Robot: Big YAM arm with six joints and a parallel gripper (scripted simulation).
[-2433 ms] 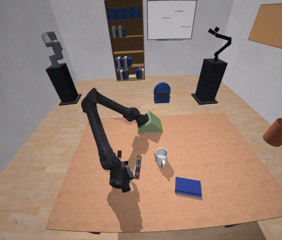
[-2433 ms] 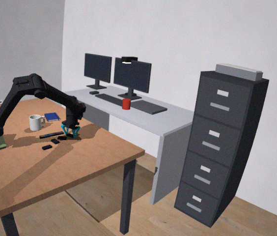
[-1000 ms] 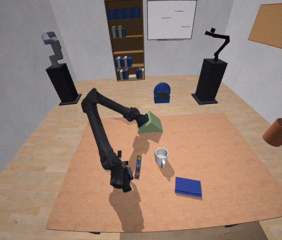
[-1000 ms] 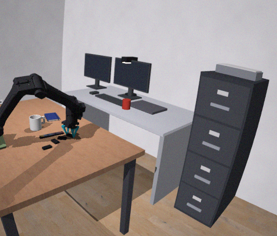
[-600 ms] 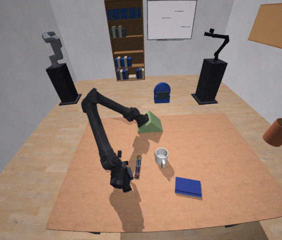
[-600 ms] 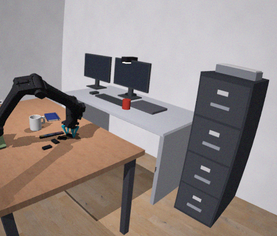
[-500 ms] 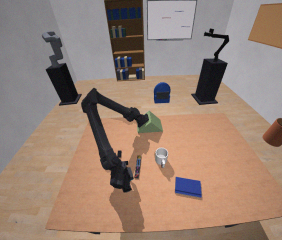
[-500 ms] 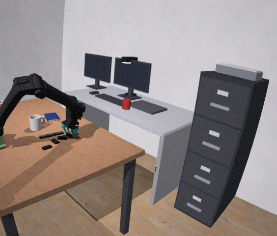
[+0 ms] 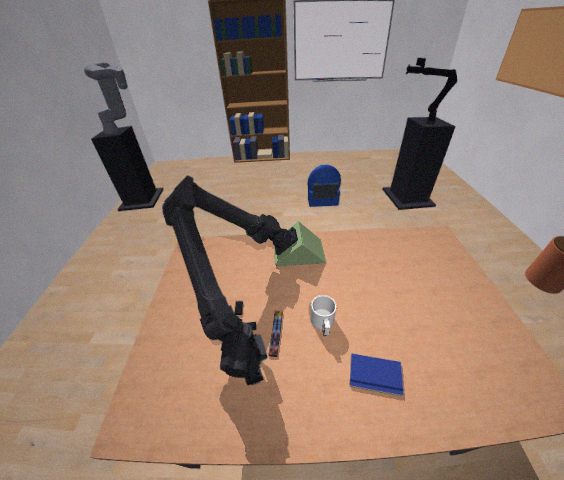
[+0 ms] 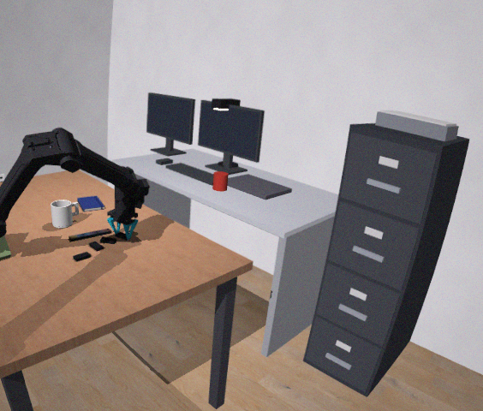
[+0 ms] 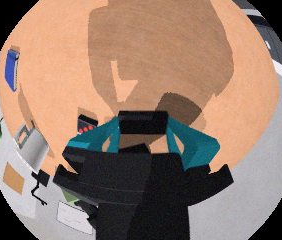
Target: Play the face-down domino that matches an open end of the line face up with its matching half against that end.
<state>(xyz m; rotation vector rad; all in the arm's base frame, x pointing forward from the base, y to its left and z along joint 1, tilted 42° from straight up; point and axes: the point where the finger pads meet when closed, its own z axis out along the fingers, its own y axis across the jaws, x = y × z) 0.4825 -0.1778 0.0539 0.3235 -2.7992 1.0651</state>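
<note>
The domino is right at my hand. From my hand the other things lie so: blue book 8 cm ahead, 38 cm to the left.
</note>
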